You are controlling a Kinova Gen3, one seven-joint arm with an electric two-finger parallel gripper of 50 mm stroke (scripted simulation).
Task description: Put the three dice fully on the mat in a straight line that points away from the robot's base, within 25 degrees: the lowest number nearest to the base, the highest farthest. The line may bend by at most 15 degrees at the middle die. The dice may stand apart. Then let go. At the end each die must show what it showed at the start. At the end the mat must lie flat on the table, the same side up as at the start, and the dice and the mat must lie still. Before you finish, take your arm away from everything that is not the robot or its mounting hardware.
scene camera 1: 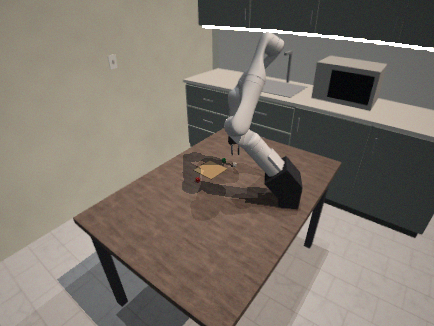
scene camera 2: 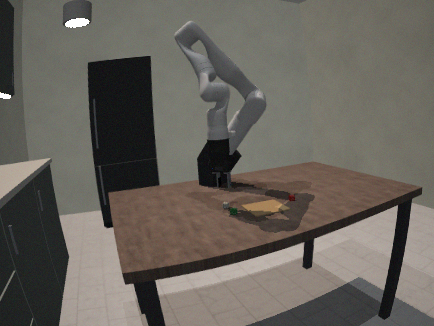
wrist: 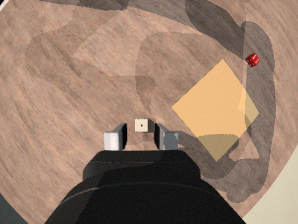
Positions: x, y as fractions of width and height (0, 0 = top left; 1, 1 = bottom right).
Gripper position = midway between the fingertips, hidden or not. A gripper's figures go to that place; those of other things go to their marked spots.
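A tan mat (wrist: 0.73, 0.49) lies 0.29 m from the lens, while the gripper (wrist: 0.47, 0.59) is 0.18 m from the lens.
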